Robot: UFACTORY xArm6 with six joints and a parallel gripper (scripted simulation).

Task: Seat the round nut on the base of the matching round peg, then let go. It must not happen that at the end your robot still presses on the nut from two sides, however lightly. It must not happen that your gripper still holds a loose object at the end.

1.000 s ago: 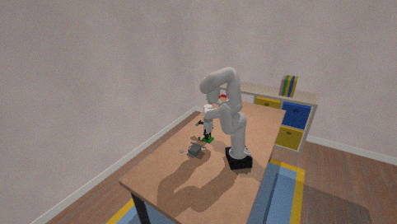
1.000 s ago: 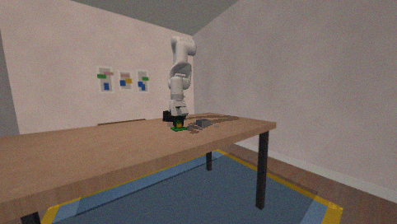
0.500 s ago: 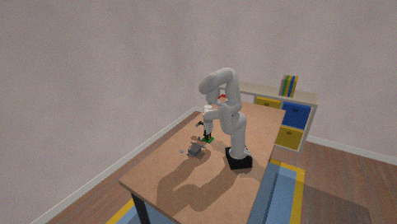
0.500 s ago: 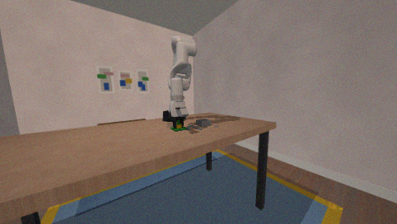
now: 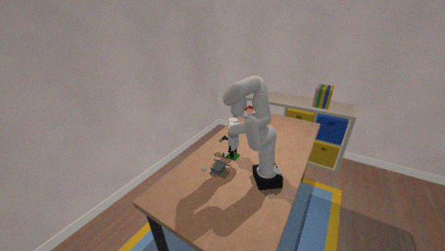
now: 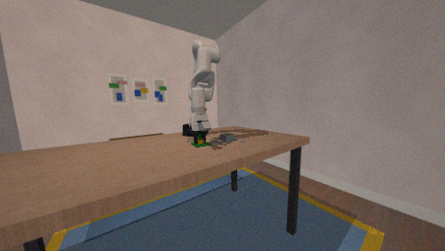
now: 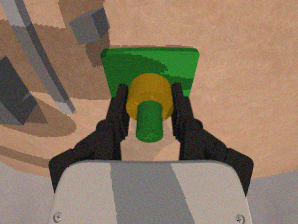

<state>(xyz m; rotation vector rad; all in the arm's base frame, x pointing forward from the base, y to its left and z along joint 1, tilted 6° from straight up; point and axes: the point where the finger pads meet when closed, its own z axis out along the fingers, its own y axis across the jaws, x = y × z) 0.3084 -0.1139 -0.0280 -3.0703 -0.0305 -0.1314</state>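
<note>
Right now the small grey cube is 70 mm ahead of my hand, 40 mm to the left of it and 20 mm below it. The rest, counted from my hand: small grey disc (240 mm to the left, 100 mm ahead, 30 mm below); then grey block (190 mm to the left, 10 mm below, 10 mm ahead); then grey bar (110 mm to the left, 30 mm below, 30 mm ahead).
</note>
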